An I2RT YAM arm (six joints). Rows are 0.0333 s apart.
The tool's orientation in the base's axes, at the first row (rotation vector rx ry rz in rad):
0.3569 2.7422 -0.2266
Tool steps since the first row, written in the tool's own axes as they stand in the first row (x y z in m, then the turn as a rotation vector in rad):
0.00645 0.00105 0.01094 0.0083 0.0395 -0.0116
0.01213 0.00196 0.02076 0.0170 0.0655 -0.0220
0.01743 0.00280 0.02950 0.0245 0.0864 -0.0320
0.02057 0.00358 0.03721 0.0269 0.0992 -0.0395
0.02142 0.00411 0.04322 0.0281 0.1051 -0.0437
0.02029 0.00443 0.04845 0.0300 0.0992 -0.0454
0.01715 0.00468 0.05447 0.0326 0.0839 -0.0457
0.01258 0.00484 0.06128 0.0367 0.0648 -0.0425
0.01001 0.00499 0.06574 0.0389 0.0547 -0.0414
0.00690 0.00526 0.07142 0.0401 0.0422 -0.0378
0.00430 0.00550 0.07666 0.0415 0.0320 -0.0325
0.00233 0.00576 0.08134 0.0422 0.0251 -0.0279
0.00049 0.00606 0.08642 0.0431 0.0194 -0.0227
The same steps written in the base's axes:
-0.00187 0.00019 -0.01260 -0.0005 0.0419 0.0032
-0.00345 0.00030 -0.02387 -0.0047 0.0707 0.0067
-0.00508 0.00048 -0.03400 -0.0090 0.0943 0.0108
-0.00512 0.00035 -0.04236 -0.0102 0.1086 0.0154
-0.00373 -0.00018 -0.04827 -0.0110 0.1153 0.0181
-0.00087 -0.00117 -0.05269 -0.0149 0.1104 0.0196
0.00404 -0.00283 -0.05708 -0.0216 0.0964 0.0206
0.01048 -0.00505 -0.06166 -0.0295 0.0784 0.0182
0.01433 -0.00636 -0.06482 -0.0339 0.0690 0.0175
0.01910 -0.00792 -0.06891 -0.0372 0.0566 0.0151
0.02327 -0.00932 -0.07278 -0.0395 0.0461 0.0108
0.02668 -0.01044 -0.07638 -0.0405 0.0388 0.0071
0.03012 -0.01158 -0.08040 -0.0411 0.0325 0.0026

